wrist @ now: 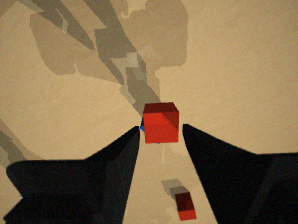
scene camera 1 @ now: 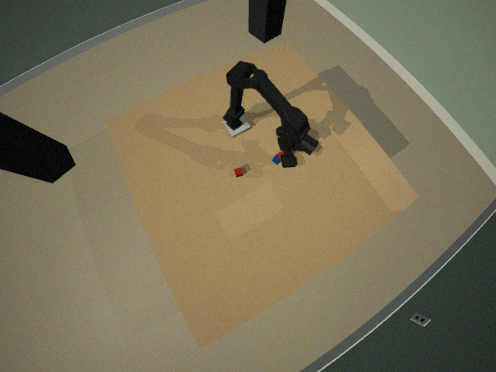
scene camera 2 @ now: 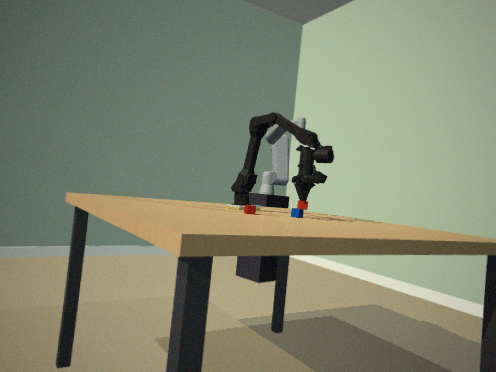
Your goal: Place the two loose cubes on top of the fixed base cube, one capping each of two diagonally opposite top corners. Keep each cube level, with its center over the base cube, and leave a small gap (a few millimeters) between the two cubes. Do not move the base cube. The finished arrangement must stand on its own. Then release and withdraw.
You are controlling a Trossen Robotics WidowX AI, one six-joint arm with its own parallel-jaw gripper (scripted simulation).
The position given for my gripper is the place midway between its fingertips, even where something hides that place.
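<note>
Through scene camera 2, I see my gripper (scene camera 2: 302,201). The wrist view gives me my gripper (wrist: 160,129) again, and there I see a red cube (wrist: 161,120) too.
</note>
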